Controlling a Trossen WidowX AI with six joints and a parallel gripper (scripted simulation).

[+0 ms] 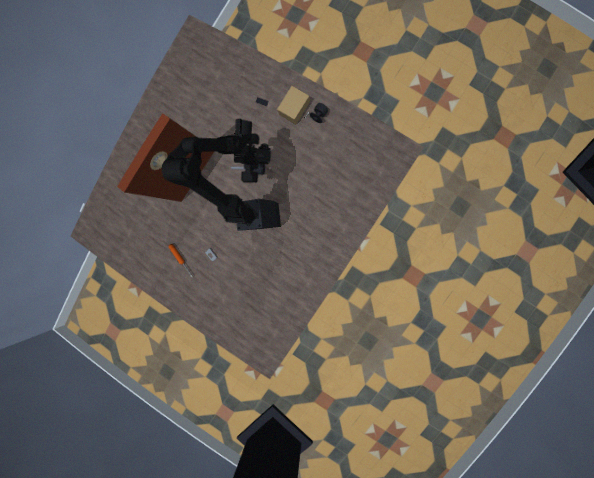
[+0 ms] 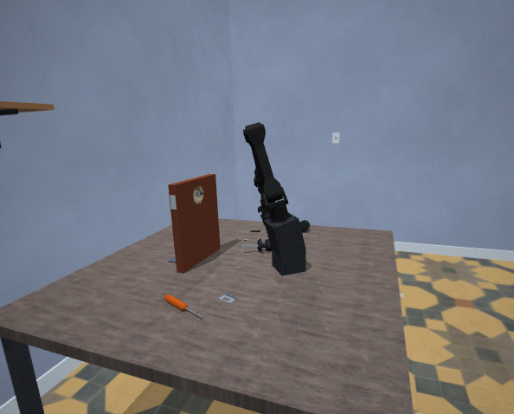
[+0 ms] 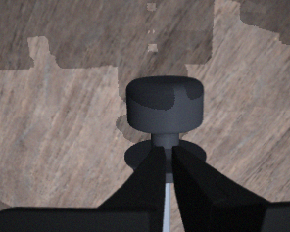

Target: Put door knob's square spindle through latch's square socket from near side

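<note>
The grey latch lies 23 cm ahead of my hand, 24 cm to the left of it and 17 cm above it. Also, from my hand: small black piece 21 cm ahead, 23 cm to the right, 14 cm below; cardboard box 8 cm ahead, 30 cm to the right, 11 cm below; white latch plate 21 cm ahead, 38 cm to the left, 17 cm above.
</note>
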